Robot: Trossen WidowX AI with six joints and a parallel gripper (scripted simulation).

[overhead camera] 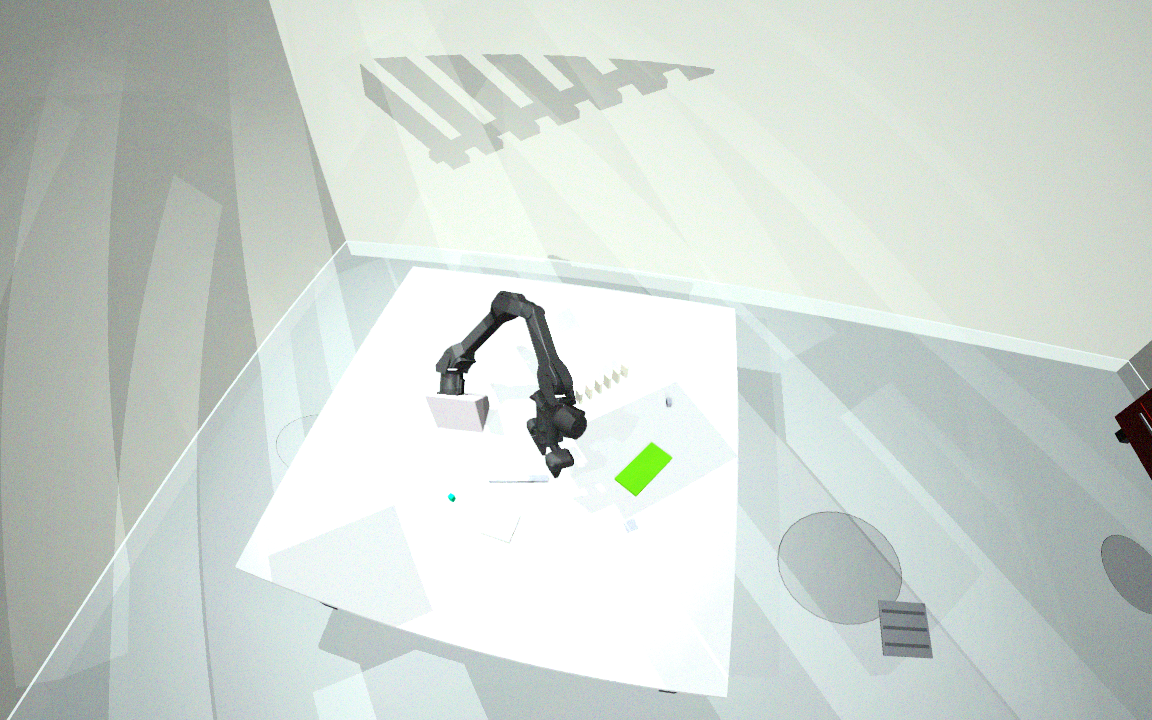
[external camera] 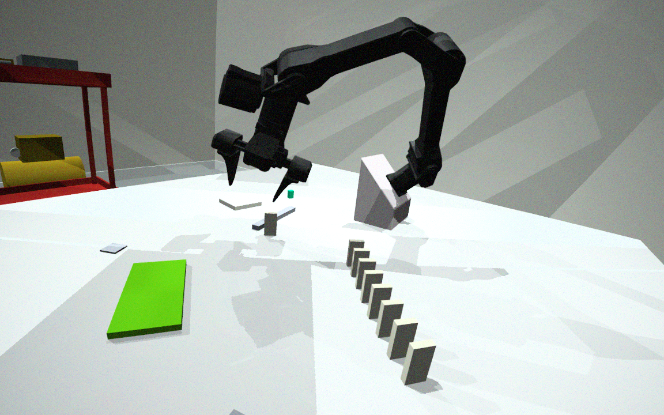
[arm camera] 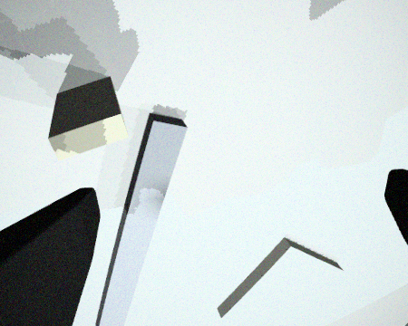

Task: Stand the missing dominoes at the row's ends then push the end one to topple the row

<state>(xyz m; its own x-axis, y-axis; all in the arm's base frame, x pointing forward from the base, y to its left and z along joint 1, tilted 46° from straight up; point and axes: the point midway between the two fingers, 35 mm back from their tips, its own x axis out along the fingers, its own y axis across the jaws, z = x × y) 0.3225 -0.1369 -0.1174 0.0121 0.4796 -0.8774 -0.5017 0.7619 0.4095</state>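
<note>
Right now my gripper tip is 9 cm past the grey bar, 1 cm to the left of it and 8 cm above it. From my gripper tip the other things lie so: green slab: 25 cm ahead, 7 cm to the left, 8 cm below; then small grey tile: 23 cm ahead, 11 cm to the right, 8 cm below; then flat cream tile: 11 cm behind, 15 cm to the right, 8 cm below.
</note>
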